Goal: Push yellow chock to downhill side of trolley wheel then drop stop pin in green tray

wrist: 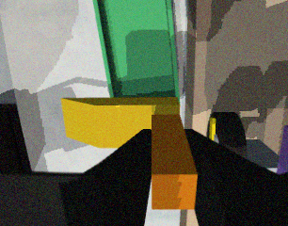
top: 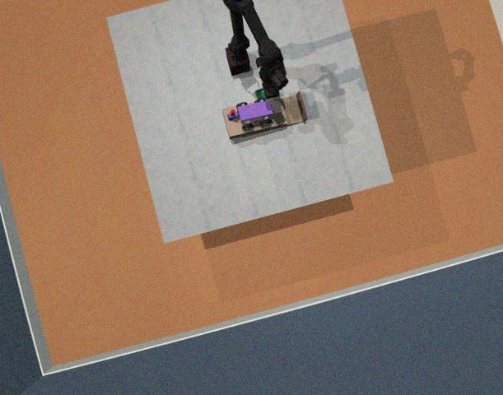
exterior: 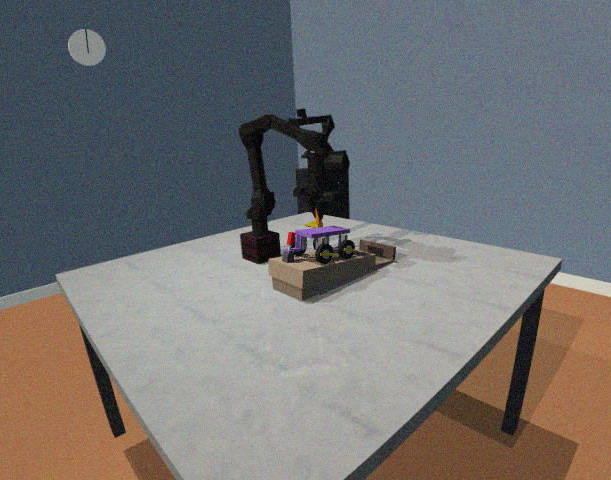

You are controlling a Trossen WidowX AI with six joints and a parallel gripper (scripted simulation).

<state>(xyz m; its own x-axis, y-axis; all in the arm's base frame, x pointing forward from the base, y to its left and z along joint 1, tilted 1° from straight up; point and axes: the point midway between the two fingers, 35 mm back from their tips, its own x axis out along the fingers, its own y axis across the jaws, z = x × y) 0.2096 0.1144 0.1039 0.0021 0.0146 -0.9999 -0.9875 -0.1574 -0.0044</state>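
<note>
My gripper tip is now 20 mm past the yellow chock and 10 mm above it. Round my gripper tip: purple trolley 120 mm ahead, 70 mm to the right, 40 mm below; raised brown end wall 70 mm ahead, 190 mm to the left, 130 mm below; red-headed stop pin 110 mm ahead, 180 mm to the right, 30 mm below.
</note>
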